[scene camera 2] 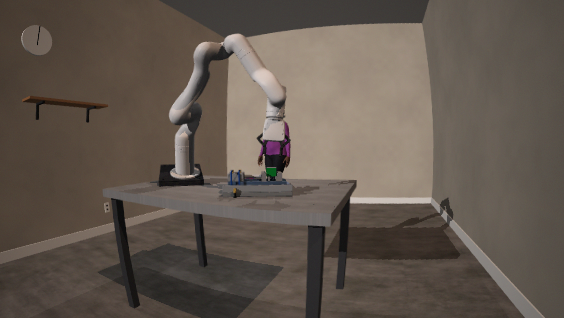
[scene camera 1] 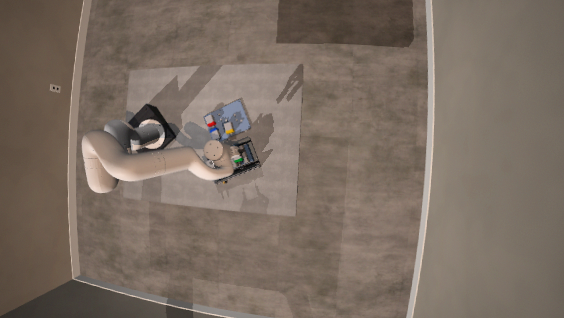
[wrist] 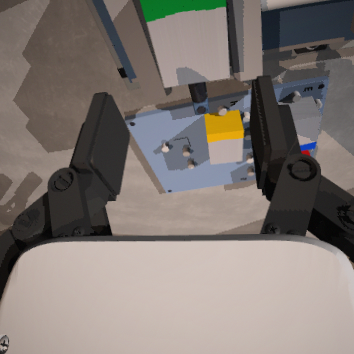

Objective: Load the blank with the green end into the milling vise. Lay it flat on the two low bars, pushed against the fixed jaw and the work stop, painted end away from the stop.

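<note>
The blank with the green end (scene camera 1: pixel 237 158) (scene camera 2: pixel 271 172) (wrist: pixel 190 47) lies between the two jaws of the milling vise (scene camera 2: pixel 260 190). In the wrist view it looks level, close beside the right-hand jaw (wrist: pixel 248 45), with a narrow dark gap at its left. Its green end points away from a dark stop-like part (wrist: pixel 198 92) at its plain end. Whether it touches that part or the jaw cannot be told, and the low bars are hidden under it. My gripper (scene camera 2: pixel 274 153) (wrist: pixel 183 106) is open and empty, above the blank; the arm hides it in the overhead view.
A blue pegged plate (scene camera 1: pixel 240 111) (wrist: pixel 150 132) beside the vise holds a yellow-ended blank (scene camera 1: pixel 229 127) (wrist: pixel 225 137), a red-ended blank (scene camera 1: pixel 211 123) and a blue-ended one (scene camera 1: pixel 214 132). A person in purple (scene camera 2: pixel 287 145) stands behind the table (scene camera 2: pixel 310 202).
</note>
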